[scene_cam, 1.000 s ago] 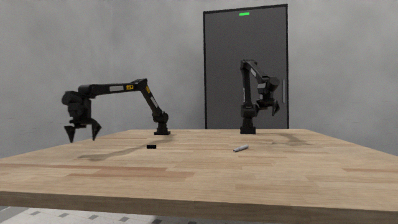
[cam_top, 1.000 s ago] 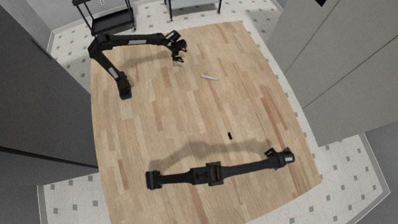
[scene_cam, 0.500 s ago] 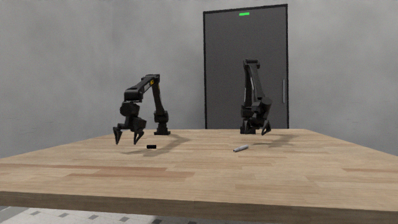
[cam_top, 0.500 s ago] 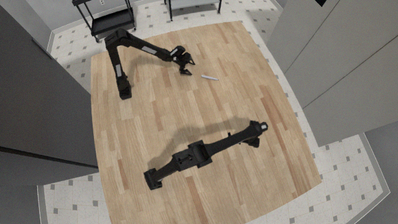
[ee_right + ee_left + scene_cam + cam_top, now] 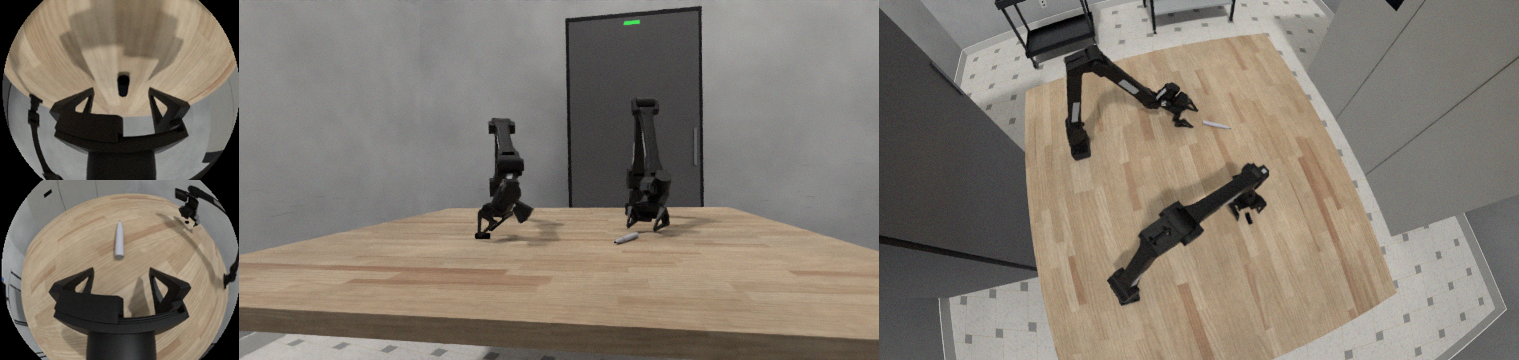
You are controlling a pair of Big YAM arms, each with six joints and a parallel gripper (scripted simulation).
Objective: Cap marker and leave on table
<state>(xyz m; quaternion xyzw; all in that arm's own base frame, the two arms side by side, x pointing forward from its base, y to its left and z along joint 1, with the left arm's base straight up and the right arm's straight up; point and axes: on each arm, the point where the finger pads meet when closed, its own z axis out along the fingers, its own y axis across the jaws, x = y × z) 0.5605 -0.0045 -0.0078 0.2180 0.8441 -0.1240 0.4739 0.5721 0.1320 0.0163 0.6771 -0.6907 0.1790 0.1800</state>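
The black cap lies 1 cm to the right of my right hand and 2 cm below it. Also, from my right hand: marker 7 cm ahead, 45 cm to the left, 2 cm below.
My left gripper is now 9 cm short of the marker, 6 cm to the left of it and 2 cm above it. Also, from my left hand: black cap: 53 cm to the right, 3 cm ahead, 2 cm below.
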